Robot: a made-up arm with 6 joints. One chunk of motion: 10 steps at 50 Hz.
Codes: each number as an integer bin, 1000 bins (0 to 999) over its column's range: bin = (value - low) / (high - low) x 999, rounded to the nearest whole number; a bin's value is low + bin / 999 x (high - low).
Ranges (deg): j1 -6..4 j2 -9..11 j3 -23..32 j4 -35..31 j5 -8..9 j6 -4..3
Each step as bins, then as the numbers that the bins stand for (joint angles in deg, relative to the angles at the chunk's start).
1 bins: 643 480 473 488 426 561
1 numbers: 0.44 0.61 3.04 -2.76 -0.75 -0.07
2 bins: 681 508 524 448 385 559
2 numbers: 0.82 1.17 5.85 -5.40 -1.45 -0.08
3 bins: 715 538 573 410 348 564
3 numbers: 1.16 1.77 8.55 -7.91 -2.08 -0.05
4 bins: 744 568 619 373 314 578
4 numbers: 1.45 2.37 11.08 -10.36 -2.66 0.05
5 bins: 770 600 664 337 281 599
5 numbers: 1.71 3.01 13.56 -12.74 -3.22 0.20
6 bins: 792 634 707 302 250 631
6 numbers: 1.93 3.69 15.92 -15.05 -3.75 0.42
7 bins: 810 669 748 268 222 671
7 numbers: 2.11 4.39 18.18 -17.29 -4.22 0.70
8 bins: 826 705 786 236 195 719
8 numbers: 2.27 5.11 20.27 -19.41 -4.68 1.04
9 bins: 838 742 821 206 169 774
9 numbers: 2.39 5.85 22.20 -21.39 -5.12 1.42
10 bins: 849 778 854 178 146 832
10 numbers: 2.50 6.58 24.02 -23.24 -5.52 1.83
